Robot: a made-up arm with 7 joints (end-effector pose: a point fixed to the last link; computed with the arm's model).
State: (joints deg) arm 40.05 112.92 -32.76 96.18 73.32 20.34 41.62
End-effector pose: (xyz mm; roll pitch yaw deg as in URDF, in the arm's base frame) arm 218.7 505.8 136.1 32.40 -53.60 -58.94
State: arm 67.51 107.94 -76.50 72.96 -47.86 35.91 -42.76
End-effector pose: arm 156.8 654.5 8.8 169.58 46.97 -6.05
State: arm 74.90 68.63 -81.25 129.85 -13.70 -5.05 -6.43
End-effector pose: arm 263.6 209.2 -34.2 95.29 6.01 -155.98
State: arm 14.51 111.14 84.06 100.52 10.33 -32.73 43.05
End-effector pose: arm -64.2 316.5 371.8 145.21 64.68 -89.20
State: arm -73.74 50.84 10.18 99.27 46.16 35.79 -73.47
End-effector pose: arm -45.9 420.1 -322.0 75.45 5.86 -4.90
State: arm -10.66 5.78 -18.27 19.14 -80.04 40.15 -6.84
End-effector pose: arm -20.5 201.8 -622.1 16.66 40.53 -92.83
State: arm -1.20 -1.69 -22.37 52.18 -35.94 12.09 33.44
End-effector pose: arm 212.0 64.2 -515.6 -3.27 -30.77 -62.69
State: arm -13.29 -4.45 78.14 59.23 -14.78 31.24 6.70
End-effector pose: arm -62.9 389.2 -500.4 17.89 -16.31 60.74
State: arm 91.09 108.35 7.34 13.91 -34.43 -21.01 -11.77
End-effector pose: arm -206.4 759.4 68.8 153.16 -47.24 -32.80
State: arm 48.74 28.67 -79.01 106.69 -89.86 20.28 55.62
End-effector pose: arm 298.1 34.2 -187.4 59.38 48.19 -132.56
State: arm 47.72 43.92 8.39 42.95 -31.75 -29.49 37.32
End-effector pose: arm 416.0 574.5 -100.4 82.99 -24.97 -93.88
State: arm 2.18 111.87 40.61 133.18 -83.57 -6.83 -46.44
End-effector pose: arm 161.9 226.9 184.7 -54.04 50.63 30.17
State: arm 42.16 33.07 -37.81 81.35 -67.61 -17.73 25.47
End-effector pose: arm 454.0 219.6 -146.5 67.58 27.53 -130.22
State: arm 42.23 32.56 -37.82 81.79 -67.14 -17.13 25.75
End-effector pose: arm 453.4 214.4 -144.7 68.36 26.93 -129.96
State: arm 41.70 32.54 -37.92 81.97 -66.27 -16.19 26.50
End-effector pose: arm 451.6 213.3 -148.7 67.89 25.74 -129.37
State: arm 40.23 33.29 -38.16 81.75 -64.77 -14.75 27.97
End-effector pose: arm 447.5 218.6 -161.5 65.43 23.68 -128.23
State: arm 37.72 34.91 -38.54 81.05 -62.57 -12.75 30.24
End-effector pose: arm 440.0 231.4 -183.7 60.69 20.82 -126.31
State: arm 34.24 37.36 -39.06 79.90 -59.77 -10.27 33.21
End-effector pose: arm 427.5 251.5 -213.7 53.72 17.59 -123.46
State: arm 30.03 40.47 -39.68 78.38 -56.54 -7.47 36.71
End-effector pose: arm 408.9 278.0 -248.0 44.92 14.63 -119.70
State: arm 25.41 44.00 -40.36 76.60 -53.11 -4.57 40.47
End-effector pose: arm 384.2 309.0 -281.9 34.94 12.55 -115.27
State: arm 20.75 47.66 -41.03 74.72 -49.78 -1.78 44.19
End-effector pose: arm 355.3 342.0 -311.5 24.71 11.79 -110.66
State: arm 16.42 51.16 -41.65 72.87 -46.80 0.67 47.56
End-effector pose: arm 325.5 374.2 -333.9 15.19 12.31 -106.44
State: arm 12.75 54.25 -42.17 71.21 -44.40 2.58 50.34
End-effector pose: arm 298.3 402.9 -348.5 7.18 13.71 -103.11
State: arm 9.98 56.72 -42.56 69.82 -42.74 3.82 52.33
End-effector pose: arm 276.8 426.1 -356.5 1.21 15.43 -100.91
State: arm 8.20 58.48 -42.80 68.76 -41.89 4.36 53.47
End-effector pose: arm 262.6 443.0 -359.6 -2.62 16.99 -99.82
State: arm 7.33 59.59 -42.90 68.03 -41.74 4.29 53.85
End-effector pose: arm 255.2 454.0 -359.7 -4.54 18.13 -99.62
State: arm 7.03 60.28 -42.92 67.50 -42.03 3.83 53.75
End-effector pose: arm 252.1 461.2 -358.5 -5.31 18.95 -99.95
